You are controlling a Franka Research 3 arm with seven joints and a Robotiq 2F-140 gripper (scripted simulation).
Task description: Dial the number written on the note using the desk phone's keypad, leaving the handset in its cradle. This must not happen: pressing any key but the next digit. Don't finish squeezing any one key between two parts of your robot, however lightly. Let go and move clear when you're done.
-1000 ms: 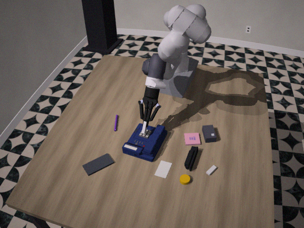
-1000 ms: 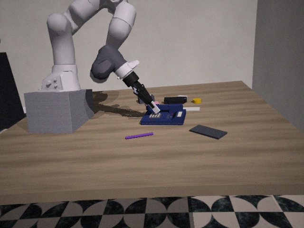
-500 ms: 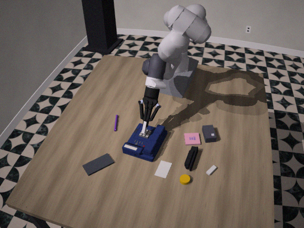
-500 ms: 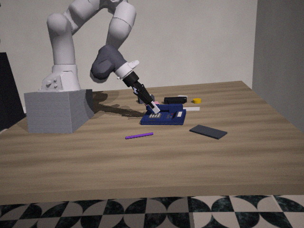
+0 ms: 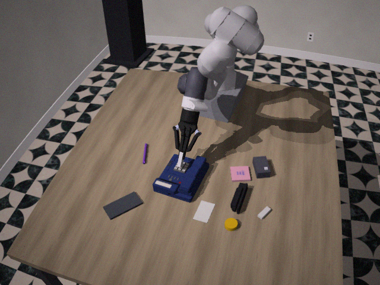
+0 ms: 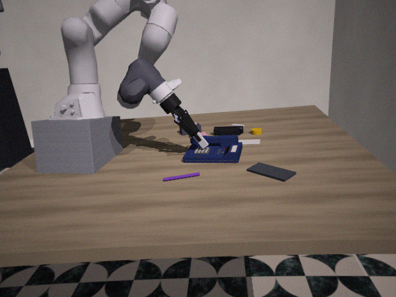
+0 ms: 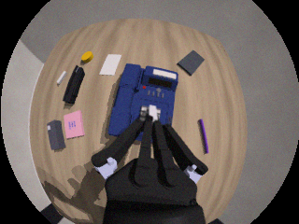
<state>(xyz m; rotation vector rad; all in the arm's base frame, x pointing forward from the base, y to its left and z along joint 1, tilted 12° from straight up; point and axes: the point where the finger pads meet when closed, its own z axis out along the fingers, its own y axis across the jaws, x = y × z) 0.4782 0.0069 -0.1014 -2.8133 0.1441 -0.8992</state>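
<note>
The handset is 70 mm to the left of my hand, 40 mm ahead of it and 30 mm below it. The rest, counted from my hand: purple pen 200 mm to the right, 70 mm below, 40 mm behind; then black stapler 280 mm to the left, 80 mm ahead, 60 mm below; then white card 180 mm ahead, 170 mm to the left, 70 mm below.
</note>
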